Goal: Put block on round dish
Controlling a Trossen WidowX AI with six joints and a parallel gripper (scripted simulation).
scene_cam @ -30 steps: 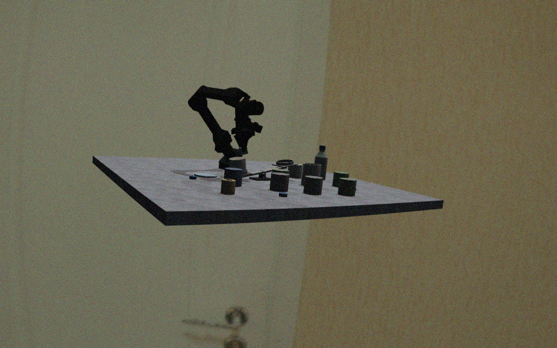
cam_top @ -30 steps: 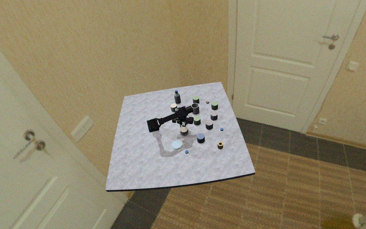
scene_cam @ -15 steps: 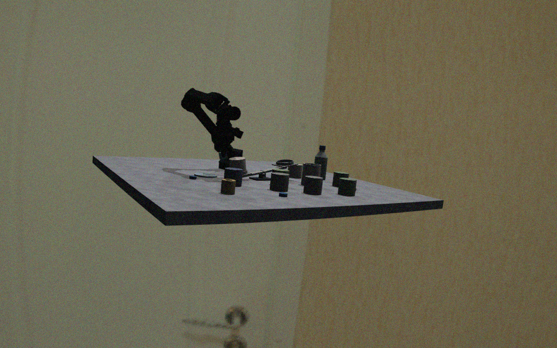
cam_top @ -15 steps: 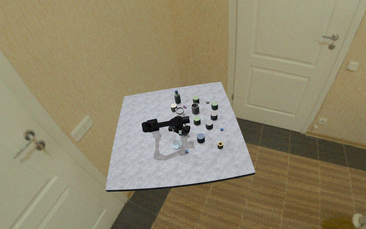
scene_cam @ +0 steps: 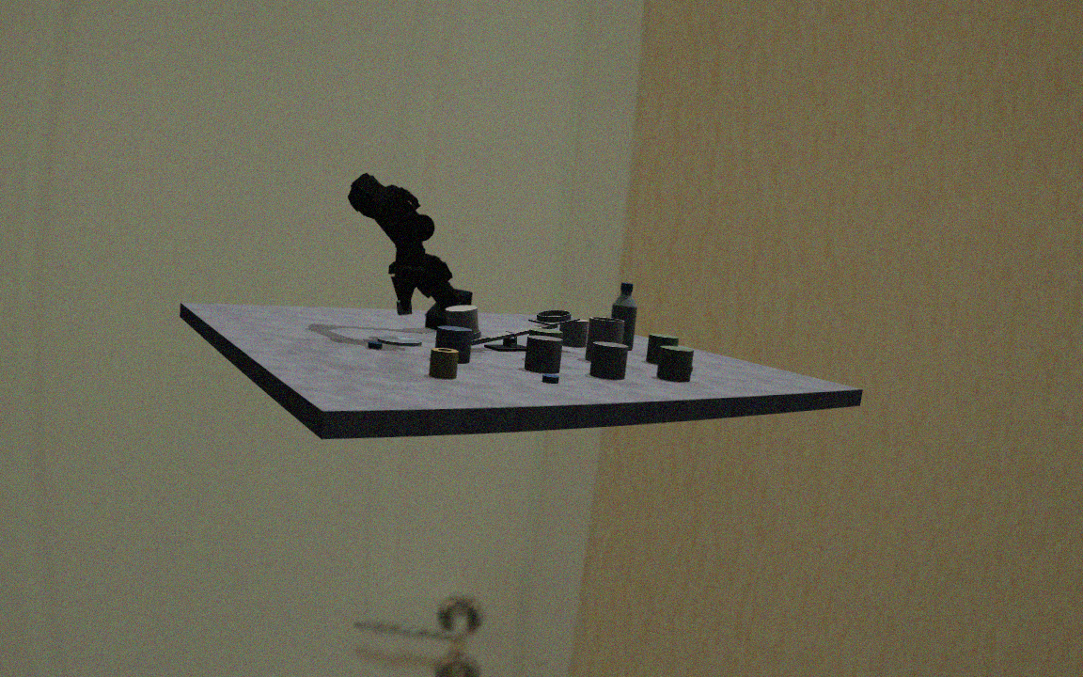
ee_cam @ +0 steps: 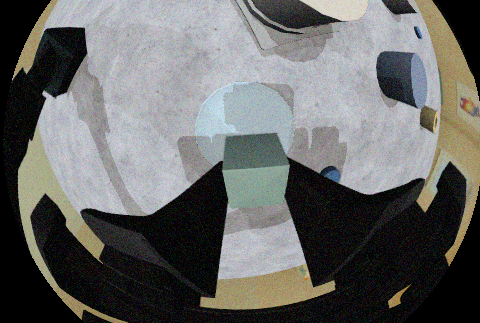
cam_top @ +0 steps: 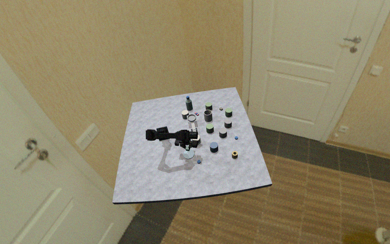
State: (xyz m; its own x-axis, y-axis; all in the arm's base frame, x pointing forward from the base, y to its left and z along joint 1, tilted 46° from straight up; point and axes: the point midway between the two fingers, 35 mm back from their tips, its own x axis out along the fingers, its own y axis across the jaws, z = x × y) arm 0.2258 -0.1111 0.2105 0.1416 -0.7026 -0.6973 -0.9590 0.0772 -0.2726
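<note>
My gripper tip is 70 mm above the pale blue round dish. The rest, counted from my gripper tip: balance beam (250 mm to the left, 60 mm ahead, 40 mm below); then greenish block (10 mm above).
</note>
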